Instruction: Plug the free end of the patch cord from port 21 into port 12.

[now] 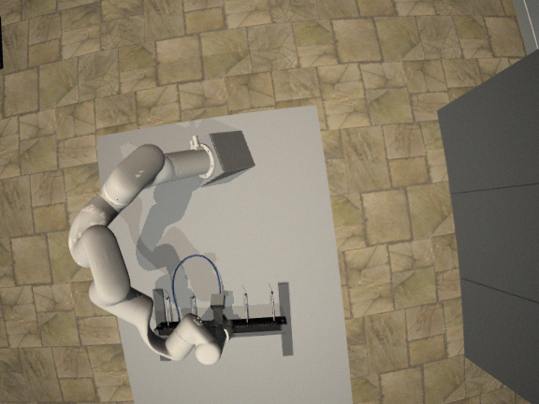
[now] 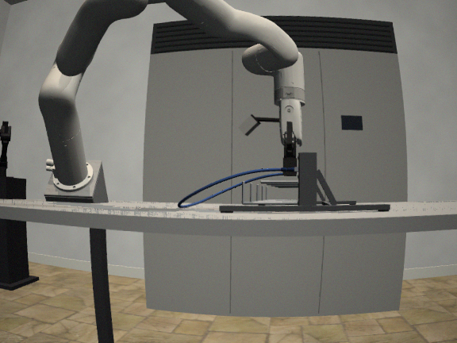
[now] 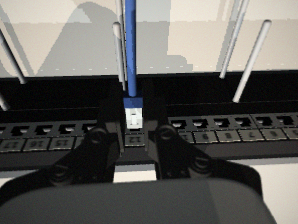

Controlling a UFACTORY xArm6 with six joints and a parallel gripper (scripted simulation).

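Right now the plug is 2 cm ahead of my hand and 1 cm below it.
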